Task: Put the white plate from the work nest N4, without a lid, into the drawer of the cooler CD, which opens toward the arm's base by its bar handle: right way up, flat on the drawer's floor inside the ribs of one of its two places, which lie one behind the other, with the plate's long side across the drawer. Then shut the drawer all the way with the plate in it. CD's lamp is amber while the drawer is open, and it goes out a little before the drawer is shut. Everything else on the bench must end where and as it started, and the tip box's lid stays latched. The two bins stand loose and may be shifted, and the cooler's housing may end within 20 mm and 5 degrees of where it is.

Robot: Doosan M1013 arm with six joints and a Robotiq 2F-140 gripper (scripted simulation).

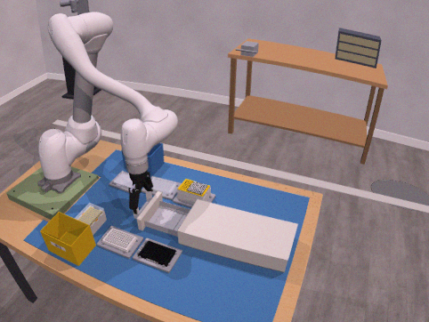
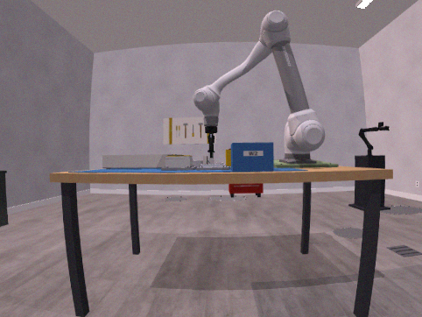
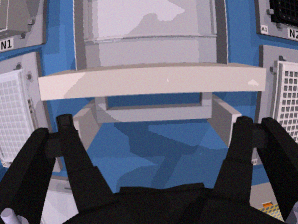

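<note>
Right now the white plate is 19 cm to the right of my hand, 3 cm below it and 2 cm behind it. Round my hand: nest 19 cm to the right, 4 cm below, 2 cm behind; then drawer 16 cm ahead, 2 cm below; then black plate 20 cm to the right, 16 cm ahead, 3 cm below.
</note>
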